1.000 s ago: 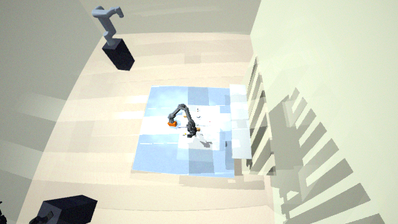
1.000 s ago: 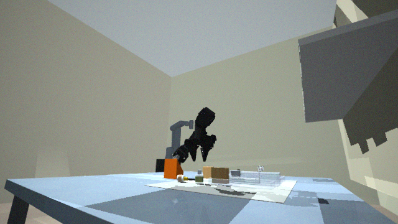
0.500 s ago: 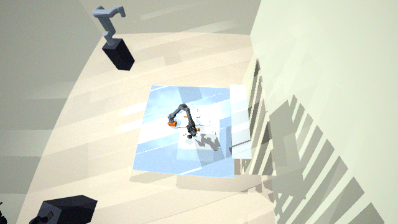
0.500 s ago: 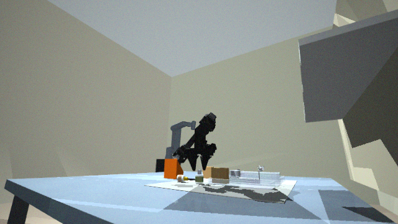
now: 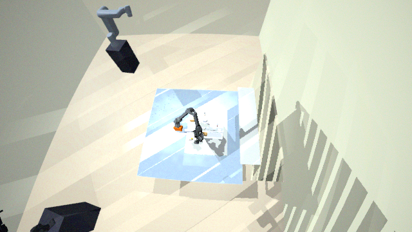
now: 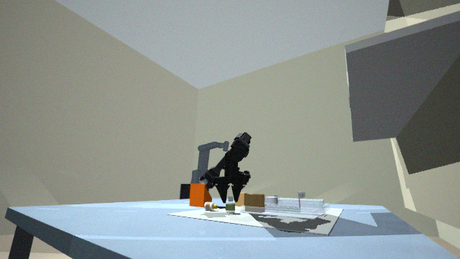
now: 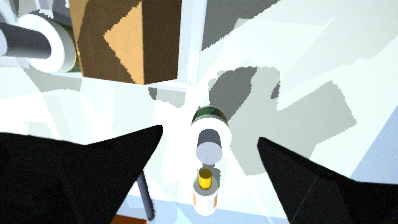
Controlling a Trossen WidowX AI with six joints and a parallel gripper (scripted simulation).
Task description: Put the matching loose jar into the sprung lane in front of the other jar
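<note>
Now: the brown box 70 mm ahead of my gripper tip and 70 mm to the left of it. From my gripper tip the other things lie so: pusher plate: 150 mm ahead, 180 mm to the left, 10 mm above; then clear lane: 190 mm ahead, 180 mm to the left, 20 mm below; then grey cylinder: 40 mm ahead, 270 mm to the left, 10 mm below.
</note>
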